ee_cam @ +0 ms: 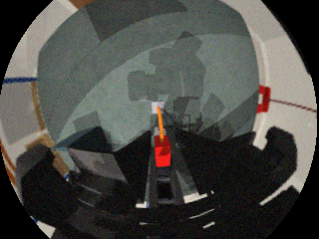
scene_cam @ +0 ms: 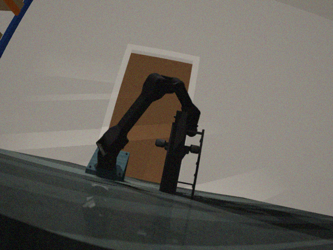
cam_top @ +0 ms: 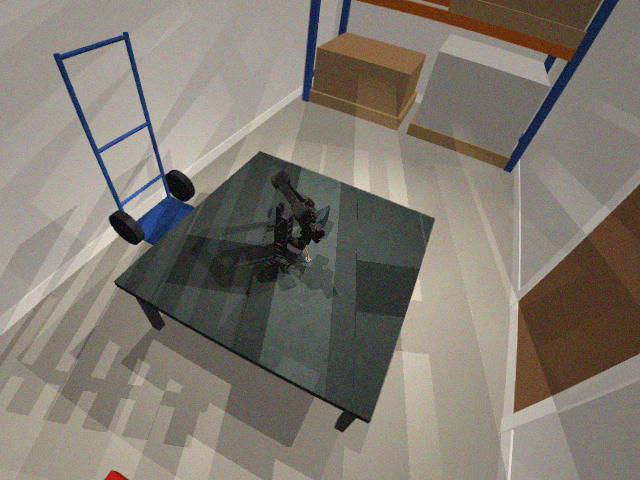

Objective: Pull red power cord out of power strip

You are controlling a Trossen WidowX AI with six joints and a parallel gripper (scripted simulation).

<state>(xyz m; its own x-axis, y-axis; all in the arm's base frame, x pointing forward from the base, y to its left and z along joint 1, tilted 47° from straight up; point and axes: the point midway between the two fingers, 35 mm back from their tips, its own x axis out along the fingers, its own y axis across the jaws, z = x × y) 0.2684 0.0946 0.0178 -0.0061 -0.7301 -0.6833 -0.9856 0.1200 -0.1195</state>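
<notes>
The red plug lies 1 cm behind my gripper tip, 7 cm to the right of it and 1 cm below it.
</notes>
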